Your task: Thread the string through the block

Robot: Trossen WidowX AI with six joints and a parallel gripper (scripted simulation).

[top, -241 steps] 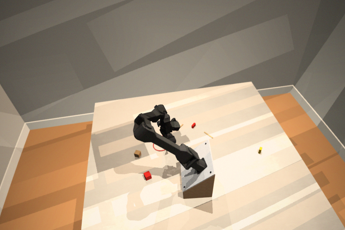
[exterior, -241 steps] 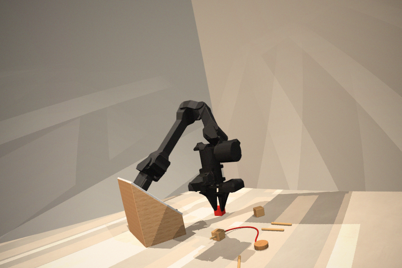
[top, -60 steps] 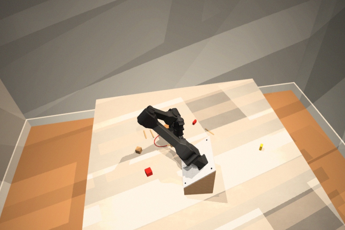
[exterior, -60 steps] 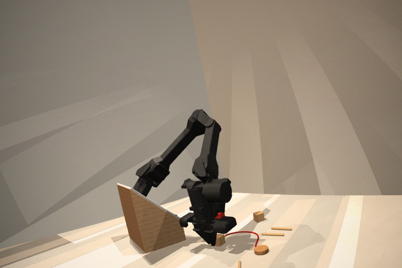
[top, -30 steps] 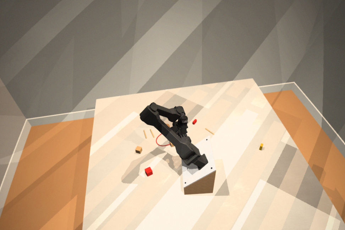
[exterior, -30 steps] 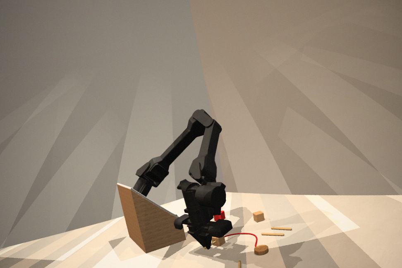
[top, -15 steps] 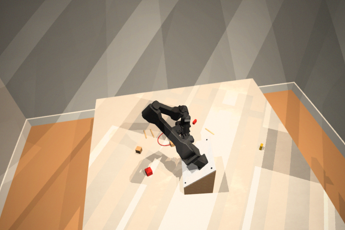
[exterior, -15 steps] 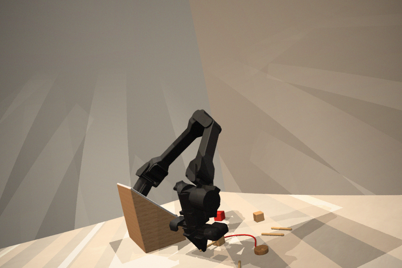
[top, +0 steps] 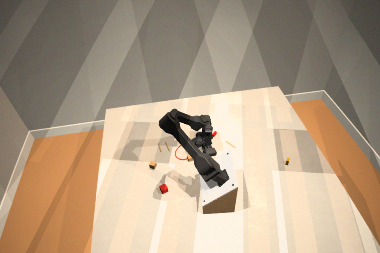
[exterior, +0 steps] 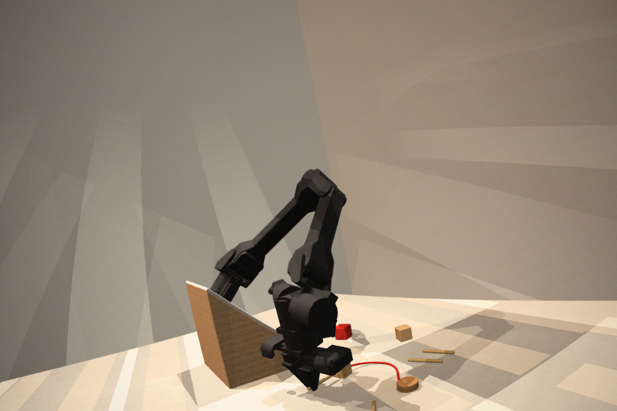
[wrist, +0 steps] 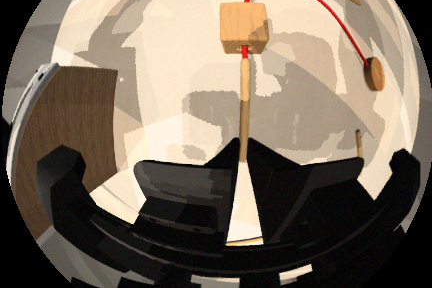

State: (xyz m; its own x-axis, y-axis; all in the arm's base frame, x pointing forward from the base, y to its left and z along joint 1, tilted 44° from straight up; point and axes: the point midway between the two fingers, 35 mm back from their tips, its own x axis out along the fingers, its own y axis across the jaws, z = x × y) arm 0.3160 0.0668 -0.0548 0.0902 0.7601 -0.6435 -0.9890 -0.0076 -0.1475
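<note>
Right now the small red piece is 140 mm ahead of my gripper tip and 100 mm to the right of it. The rest, counted from my gripper tip: thin wooden stick: 40 mm to the left, 10 mm above; then plain wooden cube: 10 mm behind, 300 mm to the left, 10 mm above; then round wooden button: 150 mm ahead, 100 mm to the left.
</note>
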